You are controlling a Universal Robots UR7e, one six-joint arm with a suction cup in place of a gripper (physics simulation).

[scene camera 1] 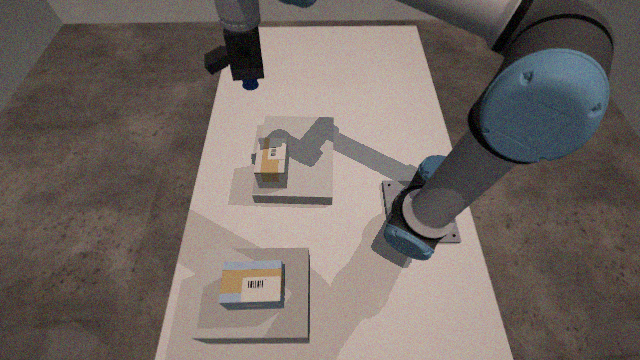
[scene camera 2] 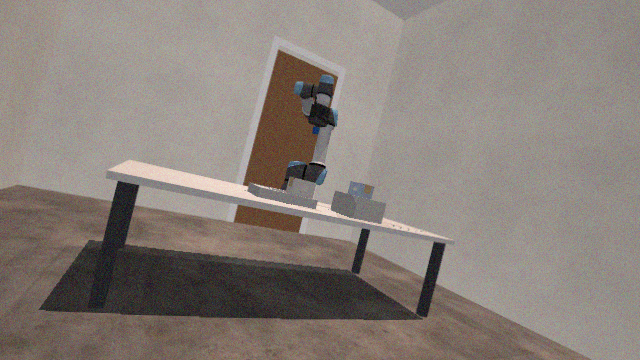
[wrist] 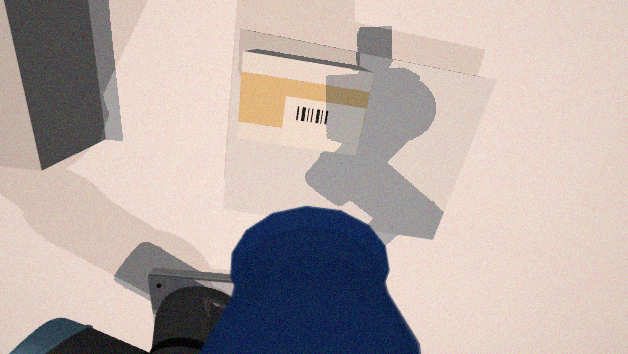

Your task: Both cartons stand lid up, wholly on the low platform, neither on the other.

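Seen in the pictures: hand, its tool point: (scene camera 1: 250, 84) (scene camera 2: 315, 133) (wrist: 309, 274); arm's base, origin of its link: (wrist: 202, 316).
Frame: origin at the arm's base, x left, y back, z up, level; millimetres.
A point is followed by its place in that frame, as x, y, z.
A white carton with an orange band and a barcode label (scene camera 1: 270, 162) @[-177, -403, 117] (scene camera 2: 301, 188) @[-228, -438, 71] (wrist: 262, 105) @[-165, -402, 118] stands label face up on the low platform (scene camera 1: 315, 182) @[-141, -281, 31] (scene camera 2: 280, 196) @[-334, -431, 9] (wrist: 270, 175) @[-154, -290, 31], close to one edge. A blue-and-white carton with an orange band (scene camera 1: 252, 280) @[165, -465, 181] (scene camera 2: 360, 190) @[115, -516, 139] stands label face up on the high platform (scene camera 1: 297, 320) @[246, -387, 103] (scene camera 2: 367, 210) @[124, -597, 41] (wrist: 55, 75) @[70, -432, 58]. The cartons are apart, on separate platforms. My suction gripper (scene camera 1: 250, 86) (scene camera 2: 315, 131) (wrist: 309, 250) is open, with no carton on its cup. It hangs high in the air, beyond the low platform in scene camera 1.
The arm's base plate (scene camera 1: 452, 235) @[85, 79, -4] (wrist: 195, 276) @[-3, -89, -4] is fixed to the table (scene camera 1: 360, 65) @[-704, 7, -17] (scene camera 2: 165, 175) @[-839, -252, -17], right of both platforms in scene camera 1. The upper arm rises over the table's right side there. Arm shadows fall across the low platform and its carton.
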